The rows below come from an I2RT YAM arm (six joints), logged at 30 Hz.
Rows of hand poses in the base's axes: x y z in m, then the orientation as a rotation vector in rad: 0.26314, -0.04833, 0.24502, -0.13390, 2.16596, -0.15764; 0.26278, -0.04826, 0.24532, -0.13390, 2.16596, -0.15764; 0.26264, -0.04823, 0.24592, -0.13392, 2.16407, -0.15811; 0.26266, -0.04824, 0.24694, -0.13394, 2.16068, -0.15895; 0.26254, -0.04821, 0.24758, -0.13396, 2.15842, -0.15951; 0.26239, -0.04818, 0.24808, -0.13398, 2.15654, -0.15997; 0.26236, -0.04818, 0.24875, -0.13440, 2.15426, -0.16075; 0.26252, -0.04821, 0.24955, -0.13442, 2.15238, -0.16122; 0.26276, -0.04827, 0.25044, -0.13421, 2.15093, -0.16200; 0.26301, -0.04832, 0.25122, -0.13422, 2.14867, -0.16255; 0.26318, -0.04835, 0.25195, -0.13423, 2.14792, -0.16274; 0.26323, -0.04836, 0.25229, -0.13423, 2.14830, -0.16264; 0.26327, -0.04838, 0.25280, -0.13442, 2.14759, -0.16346; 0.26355, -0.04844, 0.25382, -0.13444, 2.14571, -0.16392; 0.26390, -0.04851, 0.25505, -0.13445, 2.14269, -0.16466; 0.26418, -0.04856, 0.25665, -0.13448, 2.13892, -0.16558; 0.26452, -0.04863, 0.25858, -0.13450, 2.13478, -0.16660; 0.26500, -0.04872, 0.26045, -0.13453, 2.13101, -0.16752; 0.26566, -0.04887, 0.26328, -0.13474, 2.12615, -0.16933; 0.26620, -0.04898, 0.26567, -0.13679, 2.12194, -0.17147; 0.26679, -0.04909, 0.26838, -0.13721, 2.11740, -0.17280; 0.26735, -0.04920, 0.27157, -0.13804, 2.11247, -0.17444; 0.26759, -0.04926, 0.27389, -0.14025, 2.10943, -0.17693; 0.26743, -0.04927, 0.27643, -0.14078, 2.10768, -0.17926
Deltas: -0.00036, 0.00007, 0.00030, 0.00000, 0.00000, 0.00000; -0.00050, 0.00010, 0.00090, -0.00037, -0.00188, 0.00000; -0.00048, 0.00009, 0.00192, -0.00104, -0.00525, 0.00000; -0.00060, 0.00012, 0.00256, -0.00148, -0.00749, 0.00000; -0.00075, 0.00015, 0.00306, -0.00185, -0.00936, 0.00001; -0.00078, 0.00015, 0.00373, -0.00260, -0.01159, 0.00021; -0.00062, 0.00012, 0.00453, -0.00298, -0.01345, 0.00022; -0.00038, 0.00006, 0.00542, -0.00348, -0.01491, -0.00010; -0.00013, 0.00001, 0.00620, -0.00392, -0.01716, -0.00011; 0.00004, -0.00002, 0.00693, -0.00407, -0.01790, -0.00010; 0.00009, -0.00003, 0.00727, -0.00400, -0.01752, -0.00010; 0.00013, -0.00005, 0.00778, -0.00467, -0.01821, -0.00021; 0.00041, -0.00011, 0.00880, -0.00504, -0.02008, -0.00021; 0.00076, -0.00018, 0.01003, -0.00563, -0.02308, -0.00022; 0.00104, -0.00023, 0.01163, -0.00637, -0.02682, -0.00021; 0.00138, -0.00030, 0.01356, -0.00718, -0.03093, -0.00022; 0.00186, -0.00039, 0.01543, -0.00792, -0.03467, -0.00022; 0.00252, -0.00054, 0.01826, -0.00940, -0.03948, -0.00033; 0.00306, -0.00065, 0.02065, -0.01181, -0.04347, 0.00070; 0.00365, -0.00076, 0.02336, -0.01302, -0.04794, 0.00089; 0.00421, -0.00087, 0.02655, -0.01462, -0.05275, 0.00130; 0.00445, -0.00093, 0.02887, -0.01734, -0.05555, 0.00220; 0.00429, -0.00094, 0.03141, -0.01927, -0.05723, 0.00184
